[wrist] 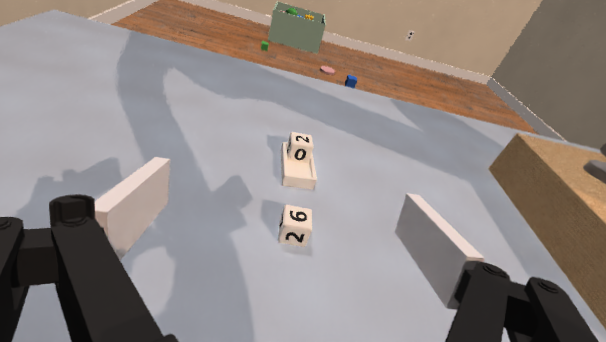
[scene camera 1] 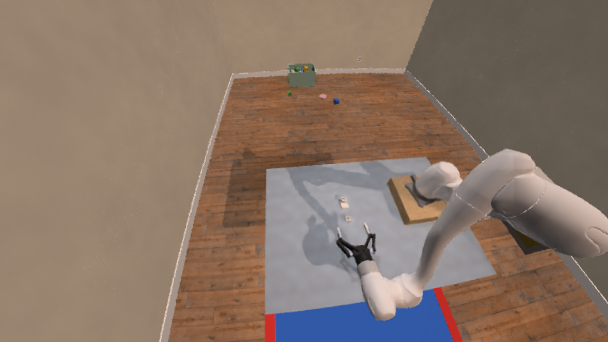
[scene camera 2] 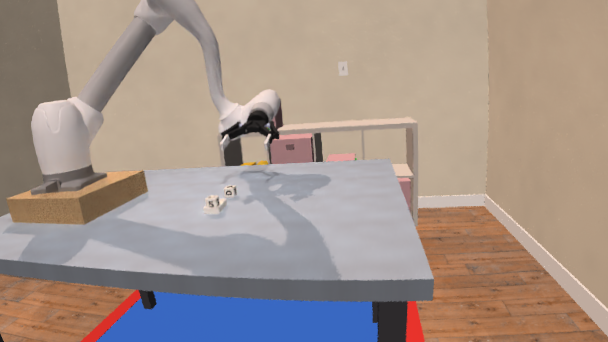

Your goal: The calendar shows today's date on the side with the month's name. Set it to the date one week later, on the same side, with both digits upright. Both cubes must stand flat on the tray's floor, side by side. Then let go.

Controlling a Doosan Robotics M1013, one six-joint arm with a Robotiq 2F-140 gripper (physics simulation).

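Observation:
The small cream tray (scene camera 1: 345,205) (scene camera 2: 214,211) (wrist: 299,183) lies on the table. One white cube (scene camera 1: 343,199) (scene camera 2: 212,201) (wrist: 300,147) stands in its far end in the wrist view, showing 0 on the near face and a turned 2 on top. Scene camera 2 shows a 5 on it. The near half of the tray is empty. The other cube (scene camera 1: 348,219) (scene camera 2: 230,191) (wrist: 296,225) lies flat on the table outside the tray, with a sideways 6 or 9 on top and a sideways 2 near. My gripper (scene camera 1: 353,228) (scene camera 2: 245,161) (wrist: 289,197) is open and empty, tilted, above the table and apart from both cubes. No month's name is readable.
The arm's base stands on a wooden block (scene camera 1: 408,212) (scene camera 2: 47,210) (wrist: 555,200) on the grey table (scene camera 1: 300,280) (scene camera 2: 350,250) (wrist: 360,300). A shelf unit (scene camera 2: 414,150) stands behind the table. A green toy box (scene camera 1: 302,79) (wrist: 296,34) stands on the floor by the wall.

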